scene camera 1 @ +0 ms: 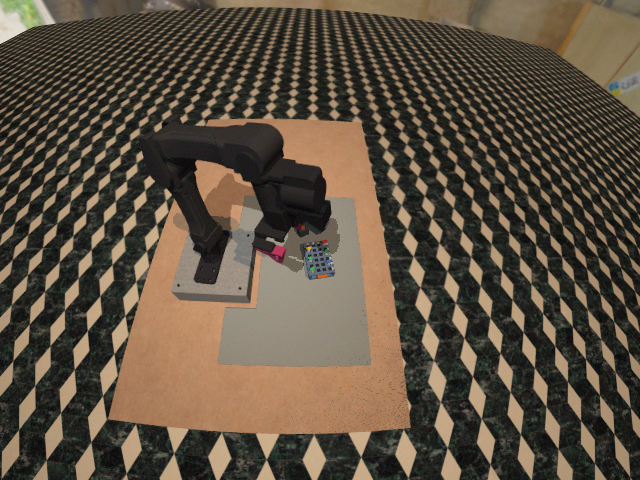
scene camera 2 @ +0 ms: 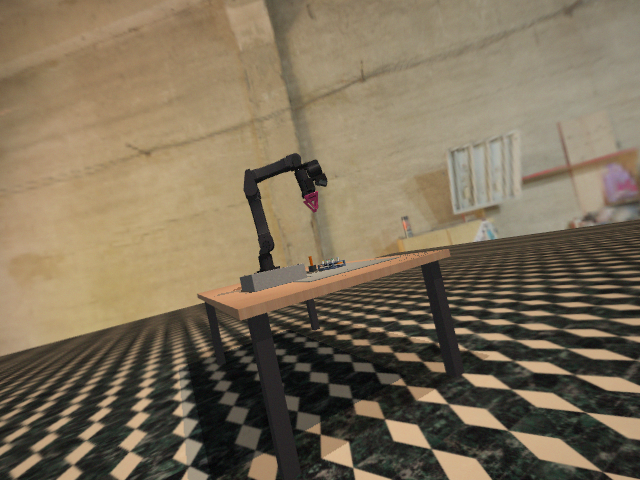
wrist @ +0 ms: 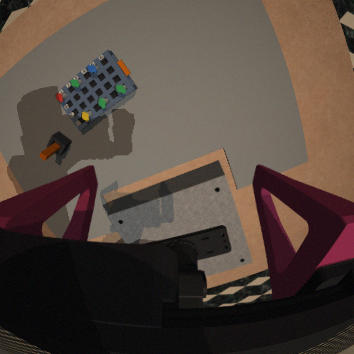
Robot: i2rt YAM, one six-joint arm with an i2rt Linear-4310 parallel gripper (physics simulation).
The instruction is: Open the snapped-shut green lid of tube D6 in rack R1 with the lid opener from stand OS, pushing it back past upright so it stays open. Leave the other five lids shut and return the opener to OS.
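Places are measured from the arm's base along level axes (x right, y ahead, z up), in centimetres.
Pixels of known places: gripper, fingertip midpoint: (scene camera 1: 289, 245) (scene camera 2: 316, 210) (wrist: 174, 173); arm's base at its link origin: (scene camera 1: 212, 256) (scene camera 2: 267, 270) (wrist: 181, 248).
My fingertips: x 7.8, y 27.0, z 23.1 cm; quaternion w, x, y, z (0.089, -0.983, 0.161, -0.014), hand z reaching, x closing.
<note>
For each thing: its top centre in the pictures, then the offset to it from my fingertips. "pt": a spot on its surface instead. Level surfaces: height alone.
- Rack R1 at its top centre: (wrist: 89, 90) (scene camera 1: 319, 255) (scene camera 2: 330, 259) dz -24.6, dx -12.2, dy +7.6 cm
- orange lid opener at its top centre: (wrist: 41, 155) (scene camera 1: 303, 218) (scene camera 2: 309, 256) dz -20.9, dx -24.0, dy +1.2 cm
- mat at its surface level: dz -29.5 cm
- orange tab at a spot on its surface: (wrist: 123, 67) (scene camera 1: 322, 276) pt dz -27.1, dx -6.0, dy +9.1 cm
Rack R1 (scene camera 1: 318, 259) (scene camera 2: 338, 265) (wrist: 93, 123) is a blue-grey grid on the grey mat. It holds tubes with three green lids, one blue, one red and one yellow. The green lids (wrist: 75, 82) (wrist: 102, 102) (wrist: 121, 89) are too small to read positions or tell which is D6. The orange lid opener (scene camera 1: 301, 227) (scene camera 2: 310, 260) (wrist: 50, 151) stands upright in the black stand OS (scene camera 1: 303, 232) (scene camera 2: 311, 268) (wrist: 62, 141), beside the rack. My gripper (scene camera 2: 312, 210) (wrist: 174, 173) is open and empty, high above the table. The arm partly hides the stand area in scene camera 1.
The grey base block (scene camera 1: 211, 289) (scene camera 2: 273, 279) (wrist: 200, 200) carries the arm and lies near the mat (scene camera 1: 299, 330) (wrist: 200, 90). The wooden table (scene camera 1: 258, 397) (scene camera 2: 289, 299) surrounds the mat. An orange tab (scene camera 1: 322, 276) (wrist: 123, 67) sits on one end of the rack.
</note>
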